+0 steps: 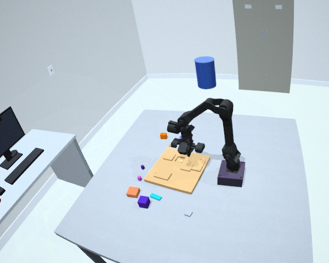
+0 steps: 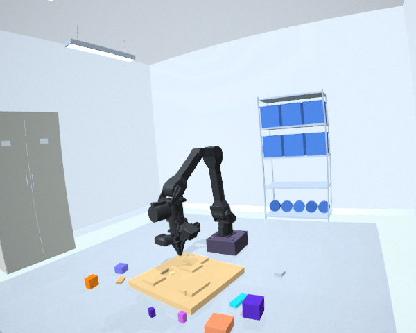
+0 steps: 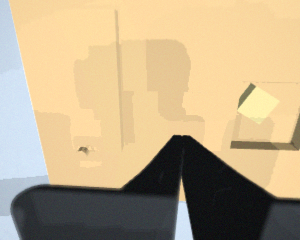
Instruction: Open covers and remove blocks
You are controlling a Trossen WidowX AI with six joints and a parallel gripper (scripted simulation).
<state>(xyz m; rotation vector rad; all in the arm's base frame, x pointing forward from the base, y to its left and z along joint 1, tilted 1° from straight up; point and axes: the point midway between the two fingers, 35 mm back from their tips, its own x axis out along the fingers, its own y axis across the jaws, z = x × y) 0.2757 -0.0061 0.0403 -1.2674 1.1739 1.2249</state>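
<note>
Right now the puzzle board is 6 cm to the left of my gripper tip, 4 cm below it and 3 cm ahead of it. Also, from my gripper tip: purple block: 25 cm ahead, 14 cm to the left, 5 cm below; then lilac block: 20 cm to the right, 15 cm ahead, 5 cm below; then cyan bar: 30 cm to the left, 6 cm below, 5 cm ahead.
</note>
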